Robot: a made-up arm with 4 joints.
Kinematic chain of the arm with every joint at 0, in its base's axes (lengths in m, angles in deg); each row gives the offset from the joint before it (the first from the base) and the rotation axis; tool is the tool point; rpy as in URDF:
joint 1: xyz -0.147 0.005 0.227 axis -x
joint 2: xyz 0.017 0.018 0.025 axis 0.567 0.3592 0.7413
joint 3: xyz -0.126 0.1 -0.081 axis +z
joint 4: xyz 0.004 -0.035 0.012 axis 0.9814 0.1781 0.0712
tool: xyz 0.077 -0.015 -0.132 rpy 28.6 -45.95 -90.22
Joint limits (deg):
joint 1: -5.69..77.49
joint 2: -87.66..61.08
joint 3: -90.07..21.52
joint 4: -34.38..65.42
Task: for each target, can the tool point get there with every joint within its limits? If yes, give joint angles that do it. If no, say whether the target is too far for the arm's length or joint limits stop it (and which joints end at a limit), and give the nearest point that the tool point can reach.
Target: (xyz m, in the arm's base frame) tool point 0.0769 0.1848 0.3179
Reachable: no: joint limits stop it (at a limit: joint 1, joint 4) | nearest point -0.0738 0.1191 0.0776 | short by 0.291 m
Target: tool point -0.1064 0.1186 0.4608
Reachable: no: joint limits stop it (at a limit: joint 1, joint 2, joint 3, joint 4) | nearest point -0.1170 -0.0880 0.3220 | short by 0.249 m
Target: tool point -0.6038 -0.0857 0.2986
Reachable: no: too far | nearest point -0.3947 -0.0868 0.2689 | short by 0.211 m
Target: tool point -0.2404 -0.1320 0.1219
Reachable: yes | joints 46.97 -25.42 -46.09 -18.39
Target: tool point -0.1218 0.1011 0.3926
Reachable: no: joint limits stop it (at a limit: joint 1, joint 2, joint 3, joint 4) | nearest point -0.1170 -0.0880 0.3220 | short by 0.202 m
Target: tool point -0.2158 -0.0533 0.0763
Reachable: yes | joints 24.29 4.74 -23.62 -15.61
